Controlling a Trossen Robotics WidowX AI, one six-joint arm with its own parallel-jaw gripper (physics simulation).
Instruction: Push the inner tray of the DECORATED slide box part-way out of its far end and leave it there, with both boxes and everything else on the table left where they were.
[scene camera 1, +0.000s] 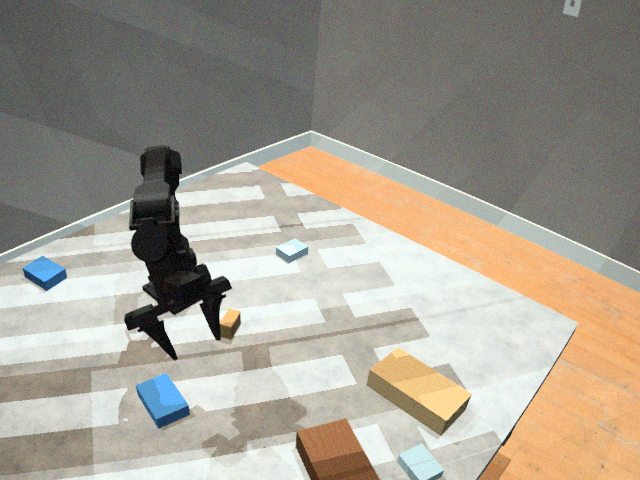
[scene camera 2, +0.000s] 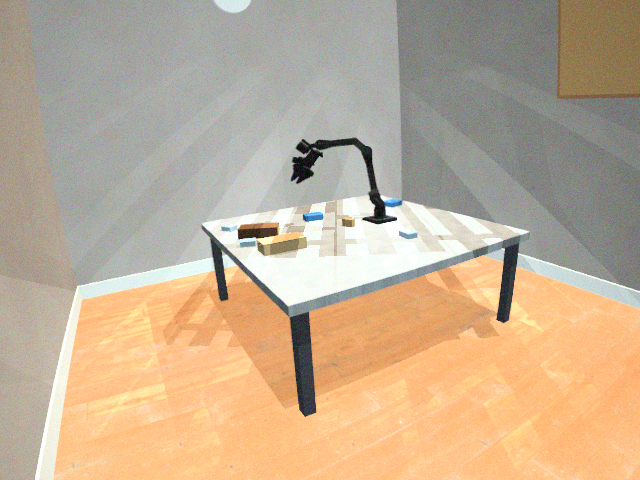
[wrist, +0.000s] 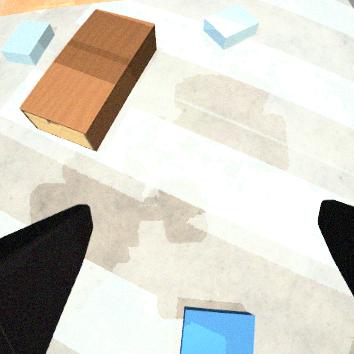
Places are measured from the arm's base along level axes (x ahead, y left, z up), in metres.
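Where they show: gripper, fingertip midpoint: (scene camera 1: 197, 350) (scene camera 2: 293, 182) (wrist: 205, 214); arm's base, link origin: (scene camera 2: 380, 217).
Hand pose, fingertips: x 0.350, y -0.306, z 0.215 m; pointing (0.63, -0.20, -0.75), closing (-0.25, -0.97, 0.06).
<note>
Each offset is from my fingertips to the top centre of the thing. Level surfaces: height alone.
A reddish-brown wood-grain slide box {dy +0.058, dx +0.269, dz -0.180 m} (scene camera 1: 333, 439) (scene camera 2: 258, 230) (wrist: 92, 67) lies flat on the table {dz -0.230 m} (scene camera 2: 294, 279). Darker bands cross its top; whether they are decoration or shadow I cannot tell. In the wrist view the pale end of its inner tray {dy +0.058, dx +0.269, dz -0.186 m} (wrist: 60, 131) shows at the end nearer me, about level with the sleeve. A tan-yellow box {dy +0.331, dx +0.302, dz -0.180 m} (scene camera 1: 418, 384) (scene camera 2: 282, 242) lies beside it, nearer scene camera 2, with a pale band or light patch on top. My gripper (scene camera 1: 196, 348) (scene camera 2: 295, 180) (wrist: 205, 214) is open and empty, high above the table and short of the brown box's near end. The boxes' far ends are hidden from the wrist view.
A blue block {dy -0.003, dx -0.116, dz -0.200 m} (scene camera 1: 161, 398) (scene camera 2: 312, 216) (wrist: 217, 332) lies below the gripper. Another blue block {dy +0.100, dx -0.681, dz -0.199 m} (scene camera 1: 44, 272) (scene camera 2: 393, 202) and a small tan block {dy +0.264, dx -0.151, dz -0.191 m} (scene camera 1: 230, 324) (scene camera 2: 348, 221) lie near the arm's base. Light-blue blocks {dy +0.162, dx +0.386, dz -0.206 m} (scene camera 1: 420, 462) (scene camera 2: 247, 242) (wrist: 28, 42) {dy -0.173, dx +0.333, dz -0.206 m} (wrist: 231, 26) flank the brown box.
</note>
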